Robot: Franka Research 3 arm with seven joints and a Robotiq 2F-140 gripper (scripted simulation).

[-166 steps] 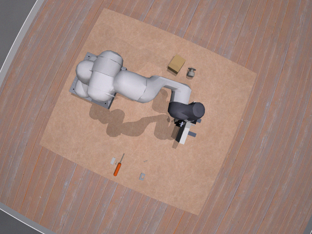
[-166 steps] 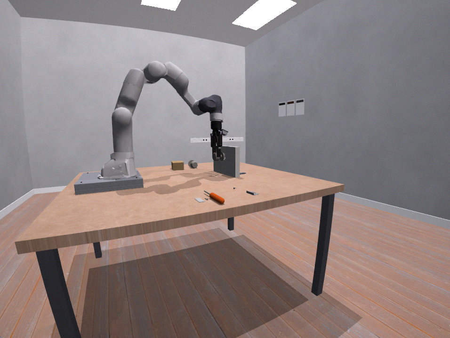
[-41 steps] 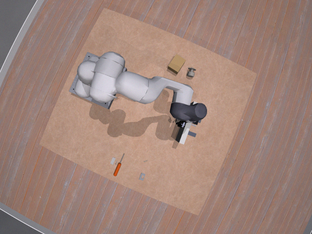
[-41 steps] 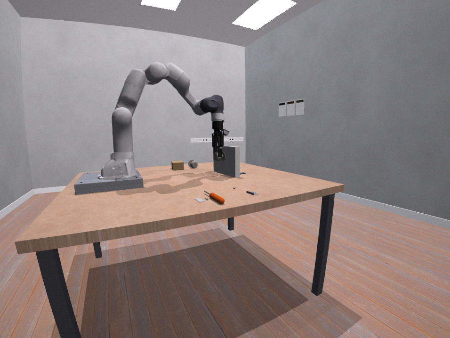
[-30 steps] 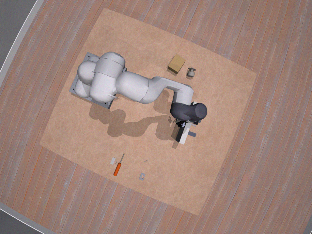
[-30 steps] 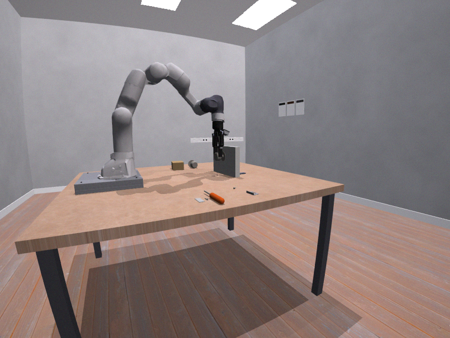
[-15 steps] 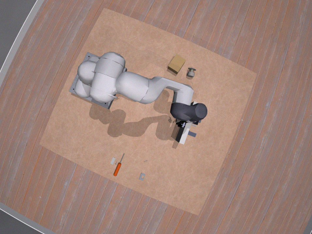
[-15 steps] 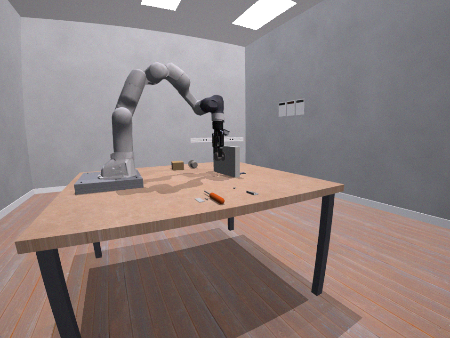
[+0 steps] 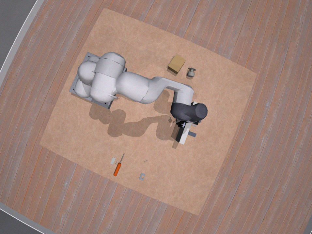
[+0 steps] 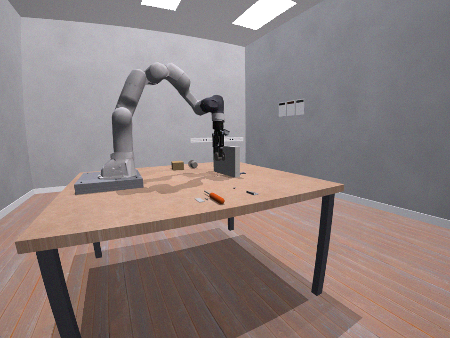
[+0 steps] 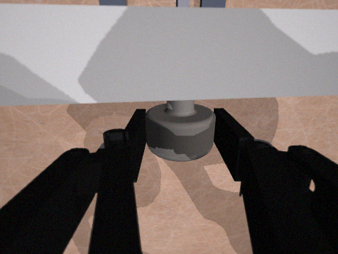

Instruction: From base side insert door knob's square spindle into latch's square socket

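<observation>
Right now my hand is 6 cm short of the wood slab and 4 cm above it.
</observation>
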